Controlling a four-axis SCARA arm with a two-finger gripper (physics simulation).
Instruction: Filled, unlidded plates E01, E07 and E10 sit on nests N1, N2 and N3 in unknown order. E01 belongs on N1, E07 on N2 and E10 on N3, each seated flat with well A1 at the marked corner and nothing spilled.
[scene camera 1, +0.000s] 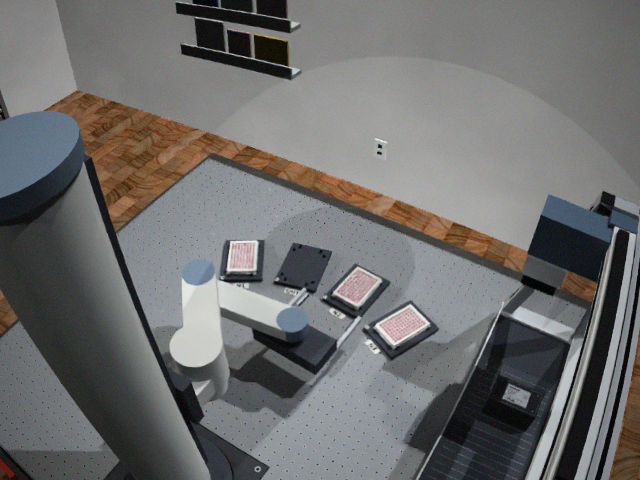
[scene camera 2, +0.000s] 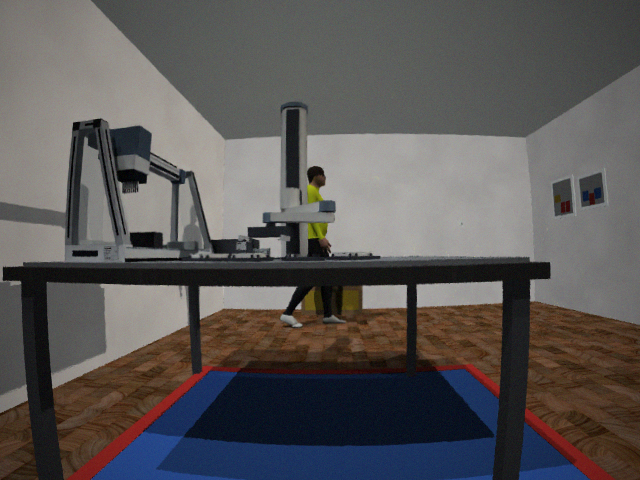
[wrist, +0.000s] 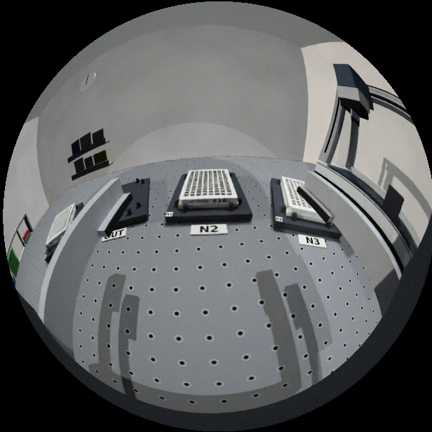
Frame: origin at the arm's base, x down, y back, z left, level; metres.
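Seen in the pictures: gripper, fingertip midpoint: (scene camera 1: 332, 304) (scene camera 2: 260, 237).
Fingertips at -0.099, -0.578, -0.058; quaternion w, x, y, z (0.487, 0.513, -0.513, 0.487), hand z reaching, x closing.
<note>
Pixels of each thing's top centre, then the offset from my fingertips to it, as dx, dy, dz. "spot": a spot on its surface instead.
- nest N2, surface spot: (scene camera 1: 338, 303) spot: +0.074, -0.065, +0.016
- nest N3, surface spot: (scene camera 1: 392, 352) spot: +0.074, +0.006, -0.184
- third plate, middle of its top: (scene camera 1: 242, 255) (scene camera 2: 351, 252) +0.060, -0.065, +0.340
- nest N1, surface spot: (scene camera 1: 224, 266) spot: +0.074, -0.010, +0.368
- OUT nest, middle of its top: (scene camera 1: 303, 262) (scene camera 2: 302, 253) +0.064, -0.137, +0.173
Plates with reddish wells sit on the nests. The plate (scene camera 1: 357, 286) (wrist: 208, 187) on nest N2 (scene camera 1: 338, 303) (wrist: 210, 216) reads E10 on its front edge and looks flat. Another plate (scene camera 1: 402, 324) (wrist: 295, 197) sits on nest N3 (scene camera 1: 392, 352) (wrist: 300, 227), partly behind a finger in the wrist view; a third plate (scene camera 1: 241, 256) (wrist: 61, 223) sits on nest N1 (scene camera 1: 224, 266). Their names are unreadable. A1 tags show at the front left corners of N2 and N3. My gripper (scene camera 1: 325, 316) (wrist: 217, 178) is open and empty, low in front of N2, its fingers spread to either side of that plate.
The OUT nest (scene camera 1: 303, 266) (wrist: 140, 200) stands bare between N1 and N2, partly behind the left finger in the wrist view. A gantry machine (scene camera 1: 573, 237) (scene camera 2: 131, 149) (wrist: 350, 87) stands beyond N3. A person (scene camera 2: 316, 217) in yellow is behind the table.
</note>
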